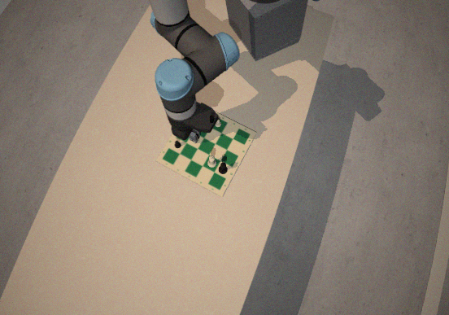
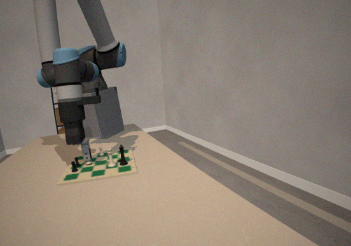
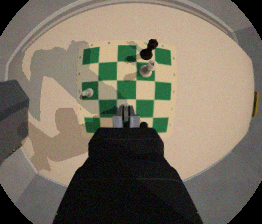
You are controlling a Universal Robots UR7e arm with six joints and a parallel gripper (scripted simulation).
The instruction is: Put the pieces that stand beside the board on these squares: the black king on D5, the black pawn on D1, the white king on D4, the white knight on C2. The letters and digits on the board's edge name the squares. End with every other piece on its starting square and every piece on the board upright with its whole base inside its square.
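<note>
The white knight is 20 mm below my hand. From my hand the other things lie so: board (40 mm to the left, 40 mm below); then small white piece (80 mm behind, 40 mm to the left, 20 mm below); then white king (80 mm to the left, 40 mm ahead).
</note>
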